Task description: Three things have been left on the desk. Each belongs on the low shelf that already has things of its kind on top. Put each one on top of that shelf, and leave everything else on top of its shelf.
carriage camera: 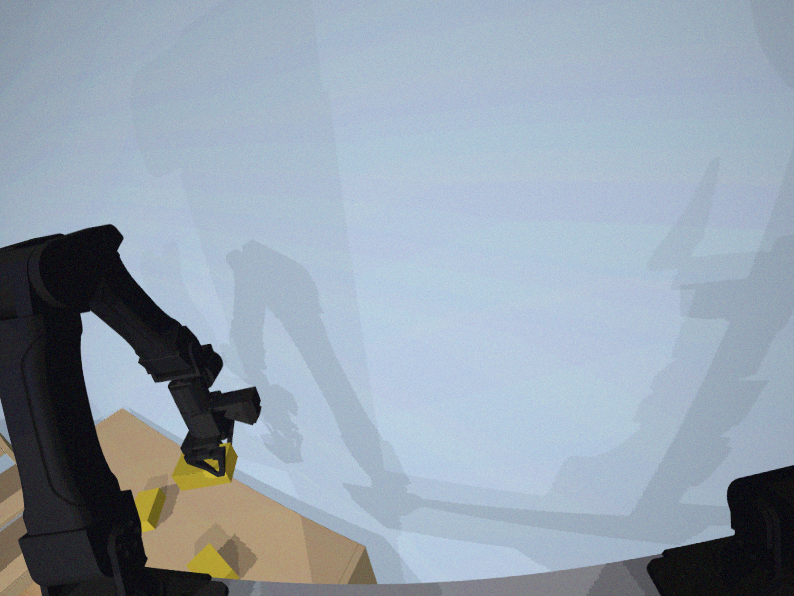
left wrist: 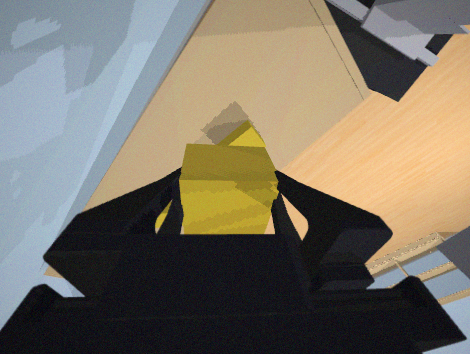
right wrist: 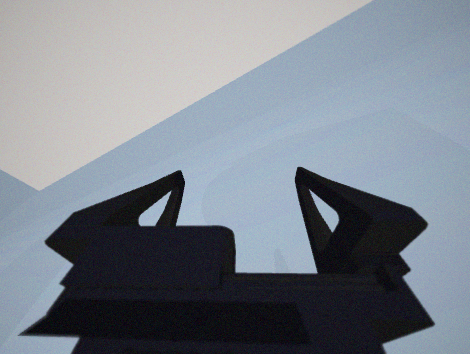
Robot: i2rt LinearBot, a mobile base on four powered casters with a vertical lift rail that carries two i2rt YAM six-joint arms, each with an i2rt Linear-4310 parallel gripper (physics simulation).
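Frame: origin at the left arm's base, x ahead, y left, z up, level; millimetres.
Where they show: left gripper, fingertip midpoint: (carriage camera: 224, 463) (left wrist: 228, 174); right gripper, fingertip midpoint: (right wrist: 238, 174); right arm's base, link origin: (carriage camera: 745, 582).
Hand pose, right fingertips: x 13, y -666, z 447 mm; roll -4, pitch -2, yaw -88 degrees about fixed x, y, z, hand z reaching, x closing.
Observation:
Each offset is from my right fingertips to the top centre of the thing. Level surfaces: height alone.
My left gripper (carriage camera: 214, 463) (left wrist: 228, 174) is shut on a yellow block @(dx +243, dy +763, dz -513 mm) (carriage camera: 185, 478) (left wrist: 227, 207), with one finger on each side. The block is over the far right edge of a tan low shelf top @(dz -839 mm) (carriage camera: 275, 532) (left wrist: 270, 75) in the carriage view; whether it touches the top is unclear. A second yellow block @(dx +289, dy +1110, dz -794 mm) (carriage camera: 151, 510) sits on that top beside my left arm. A third yellow block @(dx +159, dy +829, dz -794 mm) (carriage camera: 211, 561) sits nearer the bottom of the carriage view. Part of a yellow block (left wrist: 252, 137) shows behind the held one in the left wrist view. My right gripper (right wrist: 238, 174) is open and empty. The desk is not identifiable.
A pale blue wall (carriage camera: 513, 320) stands beyond the shelf. A wooden frame with rails (left wrist: 417, 252) shows at the lower right of the left wrist view. The dark robot base (left wrist: 395, 80) is at its upper right, over wood-grain floor @(dz -1449 mm) (left wrist: 400, 150).

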